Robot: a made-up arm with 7 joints. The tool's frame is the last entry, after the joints.
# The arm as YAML. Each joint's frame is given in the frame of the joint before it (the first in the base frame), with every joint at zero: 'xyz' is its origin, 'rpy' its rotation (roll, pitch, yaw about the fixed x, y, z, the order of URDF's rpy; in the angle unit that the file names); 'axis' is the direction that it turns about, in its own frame. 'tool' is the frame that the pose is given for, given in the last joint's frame.
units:
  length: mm
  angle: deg
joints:
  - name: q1
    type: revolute
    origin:
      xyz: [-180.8, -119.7, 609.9]
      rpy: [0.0, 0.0, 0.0]
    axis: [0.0, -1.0, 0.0]
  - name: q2
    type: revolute
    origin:
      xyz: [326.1, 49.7, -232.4]
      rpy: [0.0, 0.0, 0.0]
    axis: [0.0, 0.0, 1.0]
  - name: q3
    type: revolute
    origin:
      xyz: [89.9, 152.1, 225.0]
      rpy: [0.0, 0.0, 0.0]
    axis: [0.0, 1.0, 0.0]
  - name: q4
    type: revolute
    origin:
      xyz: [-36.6, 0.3, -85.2]
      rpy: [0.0, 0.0, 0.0]
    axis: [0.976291, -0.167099, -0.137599]
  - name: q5
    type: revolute
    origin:
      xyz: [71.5, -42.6, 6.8]
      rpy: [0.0, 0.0, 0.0]
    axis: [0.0, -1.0, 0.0]
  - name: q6
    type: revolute
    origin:
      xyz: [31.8, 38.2, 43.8]
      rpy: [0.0, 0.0, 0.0]
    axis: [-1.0, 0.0, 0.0]
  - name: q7
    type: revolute
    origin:
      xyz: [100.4, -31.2, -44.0]
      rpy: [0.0, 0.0, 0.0]
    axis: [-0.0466, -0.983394, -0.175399]
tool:
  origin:
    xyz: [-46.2, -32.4, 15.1]
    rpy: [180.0, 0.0, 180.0]
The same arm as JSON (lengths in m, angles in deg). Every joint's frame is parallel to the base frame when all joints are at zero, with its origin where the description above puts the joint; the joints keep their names.
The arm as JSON. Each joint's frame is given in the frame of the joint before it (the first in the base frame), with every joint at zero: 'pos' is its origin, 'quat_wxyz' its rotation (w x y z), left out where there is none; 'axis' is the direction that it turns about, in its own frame. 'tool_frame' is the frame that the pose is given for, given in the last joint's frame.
{"length_unit": "m", "angle_unit": "deg", "joints": [{"joint": "q1", "pos": [-0.1808, -0.1197, 0.6099], "axis": "-y"}, {"joint": "q2", "pos": [0.3261, 0.0497, -0.2324], "axis": "+z"}, {"joint": "q3", "pos": [0.0899, 0.1521, 0.225], "axis": "+y"}, {"joint": "q4", "pos": [-0.0366, 0.0003, -0.0852], "axis": [0.976291, -0.167099, -0.137599]}, {"joint": "q5", "pos": [0.0715, -0.0426, 0.0068], "axis": "-y"}, {"joint": "q6", "pos": [0.0318, 0.0382, 0.0438], "axis": "-x"}, {"joint": "q7", "pos": [0.1004, -0.0312, -0.044], "axis": [-0.0466, -0.983394, -0.175399]}], "tool_frame": {"pos": [-0.0462, -0.0324, 0.0151], "quat_wxyz": [0.0, 0.0, 1.0, 0.0]}}
